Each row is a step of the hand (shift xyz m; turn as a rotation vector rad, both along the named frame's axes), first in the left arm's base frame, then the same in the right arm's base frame.
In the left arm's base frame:
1: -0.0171 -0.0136 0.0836 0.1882 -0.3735 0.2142
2: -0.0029 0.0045 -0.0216 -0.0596 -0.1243 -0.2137
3: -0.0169 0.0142 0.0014 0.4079 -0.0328 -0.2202
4: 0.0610 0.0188 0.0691 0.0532 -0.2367 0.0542
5: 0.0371 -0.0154 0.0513 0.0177 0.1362 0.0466
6: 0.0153 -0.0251 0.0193 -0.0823 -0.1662 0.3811
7: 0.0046 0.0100 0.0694 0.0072 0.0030 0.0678
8: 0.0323 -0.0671 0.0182 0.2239 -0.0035 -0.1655
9: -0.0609 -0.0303 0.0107 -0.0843 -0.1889 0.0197
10: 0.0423 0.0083 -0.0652 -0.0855 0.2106 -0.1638
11: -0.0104 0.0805 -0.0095 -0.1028 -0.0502 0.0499
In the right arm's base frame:
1: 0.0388 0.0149 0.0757 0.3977 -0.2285 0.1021
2: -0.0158 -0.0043 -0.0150 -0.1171 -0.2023 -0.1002
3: -0.0171 0.0104 0.0095 0.1929 -0.0356 -0.4212
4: 0.0768 0.0535 0.0092 0.1575 -0.1866 0.0463
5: 0.0618 0.0114 0.0171 -0.0114 0.1446 0.0004
6: 0.0314 -0.0131 0.0088 0.2125 -0.0279 0.3657
7: 0.0383 0.0353 0.0472 0.0420 0.0288 0.0455
8: 0.0590 -0.0487 0.0042 0.0757 -0.0226 -0.2670
9: -0.0281 -0.0349 0.0523 0.0184 -0.1807 0.1009
10: -0.0079 -0.0085 -0.0773 -0.2328 0.1170 -0.1030
11: -0.0429 0.0681 -0.0140 -0.0301 -0.0464 0.1119

